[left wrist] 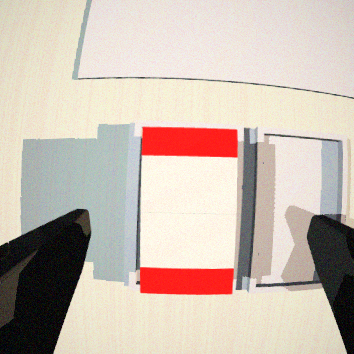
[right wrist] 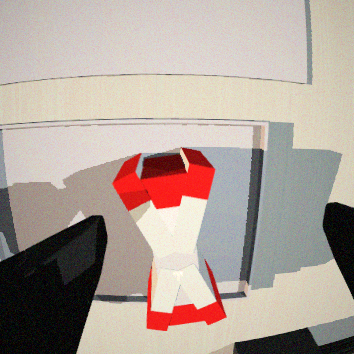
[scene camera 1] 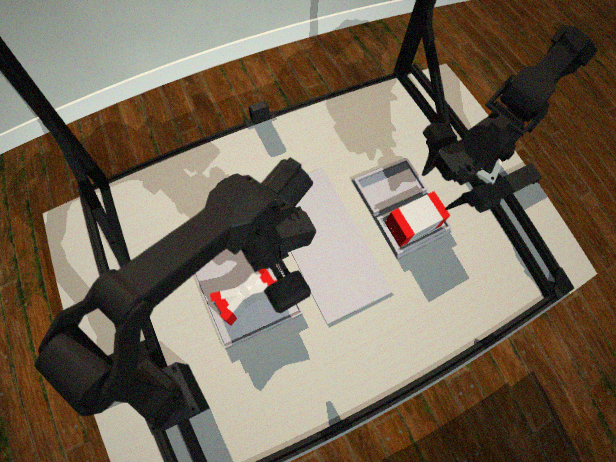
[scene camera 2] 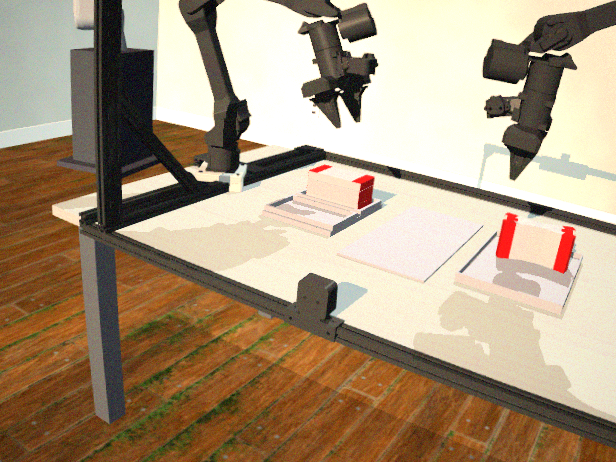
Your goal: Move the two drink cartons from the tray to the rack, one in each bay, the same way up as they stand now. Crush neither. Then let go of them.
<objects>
The left gripper shows in the left wrist view (203,225), in scene camera 1 and in scene camera 2; in the right wrist view it is out of frame. The right gripper shows in the right wrist view (218,222), in scene camera 1 and in scene camera 2; in the left wrist view it is out of frame. The same spot on the left gripper: (scene camera 1: 433,149) is (scene camera 2: 339,91). The same spot on the right gripper: (scene camera 1: 297,230) is (scene camera 2: 504,97).
</objects>
